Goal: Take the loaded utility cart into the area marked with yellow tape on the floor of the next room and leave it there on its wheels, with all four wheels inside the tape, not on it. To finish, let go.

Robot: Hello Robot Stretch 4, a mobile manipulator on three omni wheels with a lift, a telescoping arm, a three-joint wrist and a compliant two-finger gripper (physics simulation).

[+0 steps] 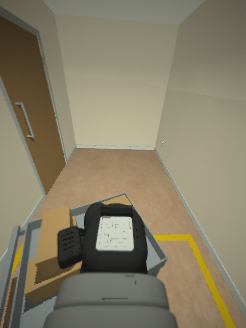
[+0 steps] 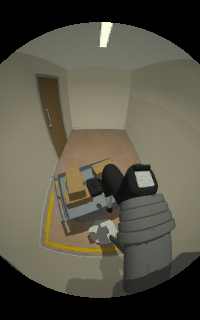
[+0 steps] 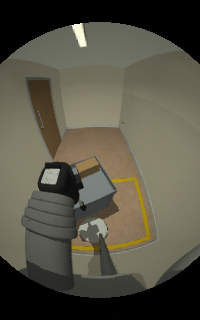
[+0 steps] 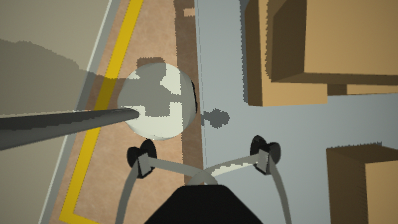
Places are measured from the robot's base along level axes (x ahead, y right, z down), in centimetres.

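Pixels of known places: gripper, fingertip midpoint: point(image 2: 104, 200) point(image 3: 79, 198) point(image 4: 203, 149); robot's base at its link origin: point(image 2: 102, 230) point(image 3: 93, 228) point(image 4: 163, 101).
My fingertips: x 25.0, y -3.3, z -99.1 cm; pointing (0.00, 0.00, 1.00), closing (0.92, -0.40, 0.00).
Ahead of a thing's pixels: the offset from my fingertips to its top centre. "pt": to the spot under its first point.
The grey utility cart point(image 1: 156, 248) point(image 2: 86, 213) point(image 3: 97, 190) point(image 4: 225, 65) stands upright and turned at an angle, with its handle side at the left. Cardboard boxes @[dy -21.4, dx +15.3, dz -1.1 cm] point(image 1: 56, 224) point(image 2: 75, 182) point(image 3: 88, 167) point(image 4: 345, 37) lie in its top tray, one stacked on another at the left. Yellow tape point(image 1: 206, 280) point(image 2: 49, 220) point(image 3: 143, 206) point(image 4: 82, 165) runs on the floor around the cart's near part. The wheels are hidden, so their place against the tape cannot be told. My gripper point(image 4: 203, 149) is open and empty, its fingers apart above the cart's near edge.
A round pale disc point(image 2: 101, 232) point(image 3: 93, 230) point(image 4: 162, 127) with a dark pole is close beside the cart's near side. A brown door @[pt dy -107.9, dx +156.2, dz -17.5 cm] point(image 1: 30, 110) point(image 2: 51, 112) point(image 3: 42, 110) is in the left wall. Walls stand close on both sides, and bare floor lies beyond the cart.
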